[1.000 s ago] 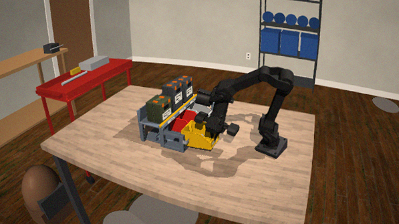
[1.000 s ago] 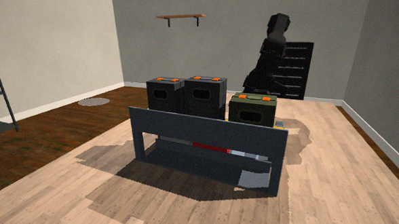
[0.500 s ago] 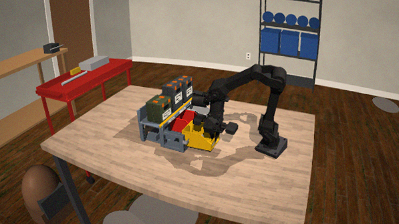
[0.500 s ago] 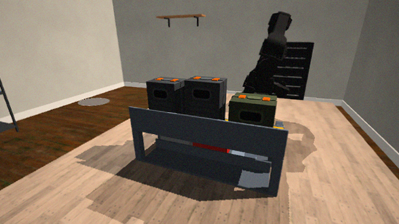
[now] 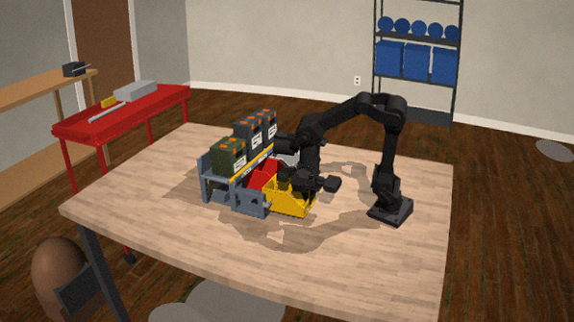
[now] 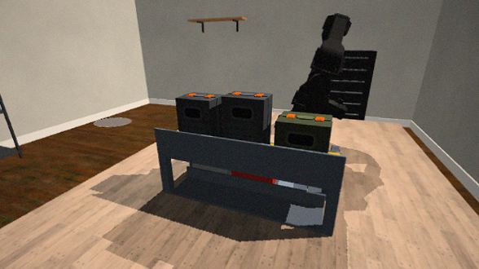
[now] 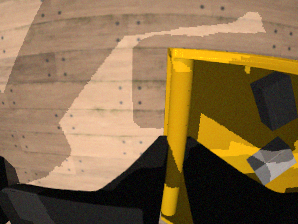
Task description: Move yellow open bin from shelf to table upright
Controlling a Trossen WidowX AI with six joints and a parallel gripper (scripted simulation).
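Right now my hand is 60 mm short of the yellow open bin and 20 mm above it. From my hand the other things lie so: green case (270 mm ahead, 20 mm to the left, 70 mm above); red bin (200 mm ahead, 100 mm to the right, 40 mm below).
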